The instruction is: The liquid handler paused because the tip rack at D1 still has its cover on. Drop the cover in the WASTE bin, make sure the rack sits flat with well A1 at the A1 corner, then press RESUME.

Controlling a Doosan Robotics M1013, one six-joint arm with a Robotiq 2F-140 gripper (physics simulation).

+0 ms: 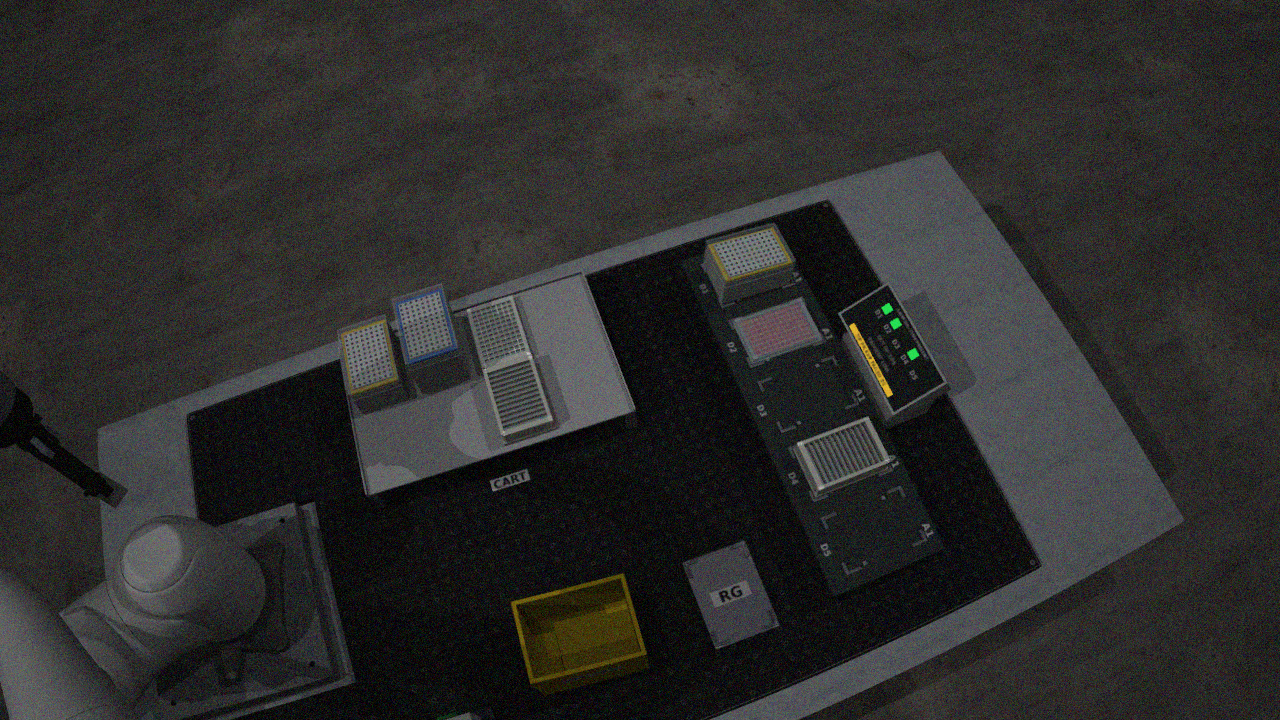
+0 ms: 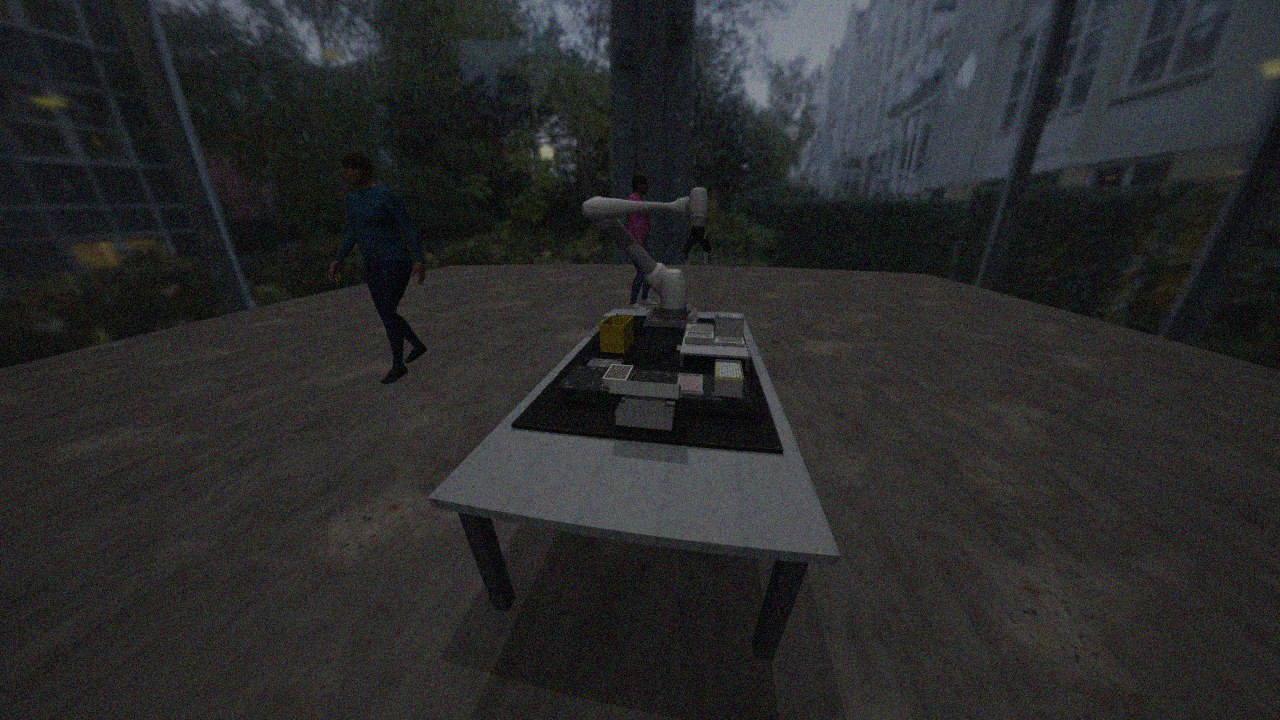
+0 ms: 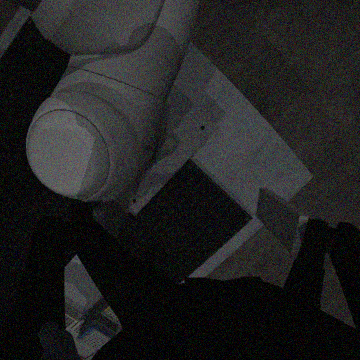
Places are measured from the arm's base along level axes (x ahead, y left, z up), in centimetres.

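Pixels of known places: gripper, fingertip midpoint: (image 2: 696, 264) (image 3: 193, 199); arm's base at its link origin: (image 1: 236, 602) (image 2: 673, 314).
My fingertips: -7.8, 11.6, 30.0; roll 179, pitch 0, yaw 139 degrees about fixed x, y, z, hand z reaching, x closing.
For each thing: its top centre in the pictures, then the offset to it from my fingertips, as dx, dy, dz. "pt": a spot on its surface instead. Level surfaces: height alone.
- tip rack at its top centre: (image 1: 750, 249) (image 2: 729, 367) +101.6, +29.0, -20.2
- dark deck at its surface level: dz -27.8
- pink plate at its top centre: (image 1: 778, 327) (image 2: 689, 381) +103.4, +16.7, -26.4
- white well plate at its top centre: (image 1: 844, 452) (image 2: 618, 371) +106.8, -7.9, -24.7
- yellow WASTE bin at its top centre: (image 1: 577, 628) (image 2: 616, 320) +62.8, -26.5, -19.7
- control panel at a spot on its surface: (image 1: 892, 356) pt +118.6, +4.7, -21.4
- grey CART tray at its top centre: (image 1: 477, 376) (image 3: 84, 313) (image 2: 714, 336) +53.3, +18.7, -26.6
- yellow-rimmed rack at its top centre: (image 1: 366, 353) +36.3, +23.3, -20.2
- blue-rimmed rack at its top centre: (image 1: 423, 322) (image 3: 102, 345) (image 2: 730, 314) +47.1, +24.7, -16.9
- grey RG pad at its top centre: (image 1: 731, 592) (image 2: 604, 362) +85.5, -23.4, -31.8
The scene is dark. A tip rack (image 1: 747, 256) (image 2: 727, 370) with a yellow rim stands at the far end of the dark deck (image 1: 862, 542). I cannot tell whether it has a cover on. A pink plate (image 1: 776, 329) and a white well plate (image 1: 842, 452) sit in other deck slots, and two slots are bare. The yellow WASTE bin (image 1: 579, 629) (image 2: 616, 333) stands near the front edge. The control panel (image 1: 892, 356) shows three green lights. My gripper (image 3: 193, 199) is open and empty, high above the table end by the robot base (image 1: 206, 596) (image 3: 68, 153).
A grey CART tray (image 1: 579, 363) holds a yellow-rimmed rack (image 1: 367, 356), a blue-rimmed rack (image 1: 425, 325) and two plates (image 1: 517, 396). A grey RG pad (image 1: 729, 595) lies beside the bin. One person (image 2: 385, 256) walks at the left, and another (image 2: 636, 220) stands behind the arm.
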